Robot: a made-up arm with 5 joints. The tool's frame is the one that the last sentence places.
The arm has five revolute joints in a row. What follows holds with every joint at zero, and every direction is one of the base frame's.
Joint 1 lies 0.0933 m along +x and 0.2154 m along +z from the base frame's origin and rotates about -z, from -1.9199 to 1.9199 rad.
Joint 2 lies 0.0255 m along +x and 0.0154 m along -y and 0.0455 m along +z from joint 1 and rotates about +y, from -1.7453 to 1.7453 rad.
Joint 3 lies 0.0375 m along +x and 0.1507 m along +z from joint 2 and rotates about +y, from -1.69 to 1.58 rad.
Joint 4 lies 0.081 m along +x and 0.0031 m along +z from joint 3 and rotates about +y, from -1.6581 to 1.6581 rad.
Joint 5 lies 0.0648 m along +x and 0.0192 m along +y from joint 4 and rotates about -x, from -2.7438 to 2.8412 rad.
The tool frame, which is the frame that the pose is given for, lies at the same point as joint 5; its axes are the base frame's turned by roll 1.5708, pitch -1.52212 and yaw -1.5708 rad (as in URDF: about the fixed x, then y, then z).
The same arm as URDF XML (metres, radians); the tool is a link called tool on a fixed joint. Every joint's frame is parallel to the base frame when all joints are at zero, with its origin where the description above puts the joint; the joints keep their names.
<robot name="arm">
  <joint name="joint 1" type="revolute">
    <parent link="base"/>
    <child link="link1"/>
    <origin xyz="0.0933 0 0.2154"/>
    <axis xyz="0 0 -1"/>
    <limit lower="-1.9199" upper="1.9199"/>
  </joint>
  <joint name="joint 2" type="revolute">
    <parent link="link1"/>
    <child link="link2"/>
    <origin xyz="0.0255 -0.0154 0.0455"/>
    <axis xyz="0 1 0"/>
    <limit lower="-1.7453" upper="1.7453"/>
  </joint>
  <joint name="joint 3" type="revolute">
    <parent link="link2"/>
    <child link="link3"/>
    <origin xyz="0.0375 0 0.1507"/>
    <axis xyz="0 1 0"/>
    <limit lower="-1.69" upper="1.58"/>
  </joint>
  <joint name="joint 4" type="revolute">
    <parent link="link3"/>
    <child link="link4"/>
    <origin xyz="0.081 0 0.0031"/>
    <axis xyz="0 1 0"/>
    <limit lower="-1.6581" upper="1.6581"/>
  </joint>
  <joint name="joint 5" type="revolute">
    <parent link="link4"/>
    <child link="link5"/>
    <origin xyz="0.0648 0.0192 0"/>
    <axis xyz="-1 0 0"/>
    <limit lower="-2.7438" upper="2.8412"/>
  </joint>
  <joint name="tool_joint" type="fixed">
    <parent link="link5"/>
    <child link="tool"/>
    <origin xyz="0 0 0" rpy="1.5708 -1.5221 -1.5708"/>
  </joint>
  <link name="base"/>
  <link name="link1"/>
  <link name="link2"/>
  <link name="link3"/>
  <link name="link4"/>
  <link name="link5"/>
  <link name="tool"/>
</robot>

